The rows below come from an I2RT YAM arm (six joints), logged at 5 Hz.
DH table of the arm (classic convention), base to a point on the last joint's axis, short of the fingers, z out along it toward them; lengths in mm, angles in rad. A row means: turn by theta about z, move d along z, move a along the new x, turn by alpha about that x. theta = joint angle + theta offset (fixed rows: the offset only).
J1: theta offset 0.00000  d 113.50  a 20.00  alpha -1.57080
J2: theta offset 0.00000  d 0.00  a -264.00  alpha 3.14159
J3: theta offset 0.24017  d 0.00  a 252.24  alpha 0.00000
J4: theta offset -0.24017  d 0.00  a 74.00  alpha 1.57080
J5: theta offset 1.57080  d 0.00  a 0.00  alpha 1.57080
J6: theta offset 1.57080  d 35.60  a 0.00  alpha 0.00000
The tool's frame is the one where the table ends.
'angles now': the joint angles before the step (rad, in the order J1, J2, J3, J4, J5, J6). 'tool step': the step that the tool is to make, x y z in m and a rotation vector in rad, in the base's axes. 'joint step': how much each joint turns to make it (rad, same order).
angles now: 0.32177 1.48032 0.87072 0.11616 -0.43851 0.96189
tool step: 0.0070 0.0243 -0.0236 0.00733 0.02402 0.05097
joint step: 0.06145 0.10239 -0.00007 0.09102 0.00194 0.02024
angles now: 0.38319 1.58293 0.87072 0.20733 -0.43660 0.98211
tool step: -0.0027 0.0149 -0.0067 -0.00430 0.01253 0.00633
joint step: 0.04630 0.02640 -0.00001 0.02224 0.03445 0.02220
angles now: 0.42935 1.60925 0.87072 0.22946 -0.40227 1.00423
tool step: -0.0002 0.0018 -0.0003 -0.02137 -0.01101 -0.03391
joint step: 0.00975 0.00045 0.00009 0.00147 0.04983 0.00030
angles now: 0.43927 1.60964 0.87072 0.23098 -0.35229 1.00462
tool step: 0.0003 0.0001 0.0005 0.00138 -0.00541 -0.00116
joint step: 0.00004 0.00006 0.00009 0.00533 0.00156 -0.00036
